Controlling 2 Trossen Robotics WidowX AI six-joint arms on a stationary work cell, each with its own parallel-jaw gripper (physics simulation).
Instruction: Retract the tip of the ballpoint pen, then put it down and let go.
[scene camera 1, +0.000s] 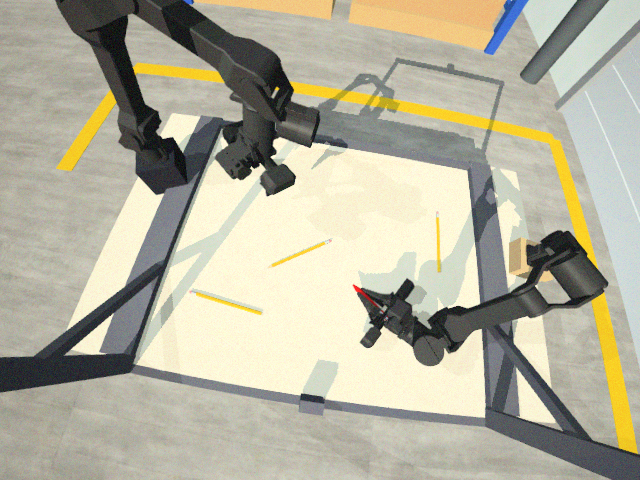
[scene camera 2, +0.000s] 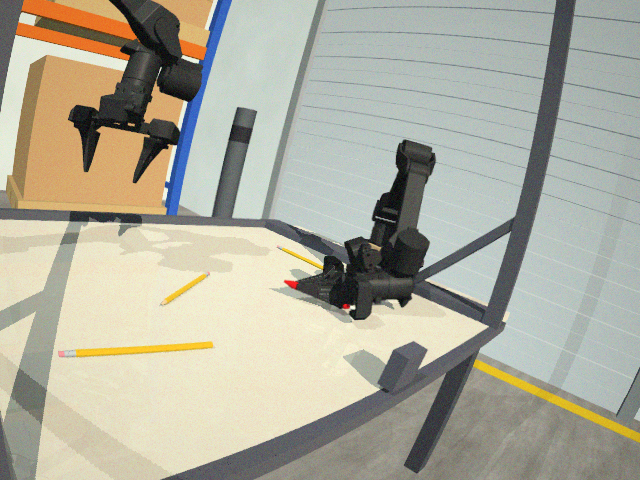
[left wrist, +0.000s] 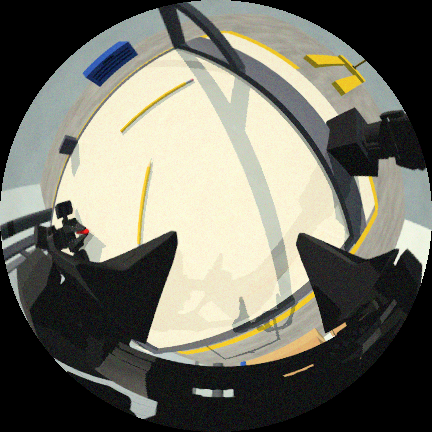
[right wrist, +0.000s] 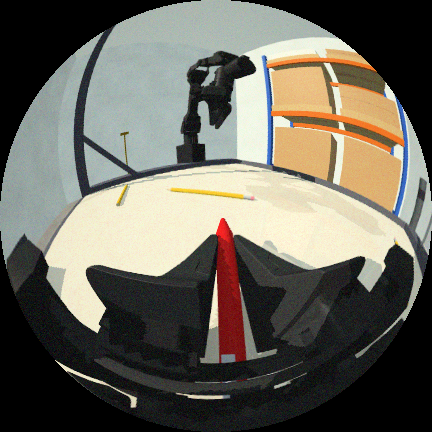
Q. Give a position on a dark frame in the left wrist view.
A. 299, 111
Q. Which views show the left gripper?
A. Scene camera 1, scene camera 2, the left wrist view and the right wrist view: all of them.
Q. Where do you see the left gripper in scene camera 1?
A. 257, 182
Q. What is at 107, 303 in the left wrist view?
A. The left gripper.
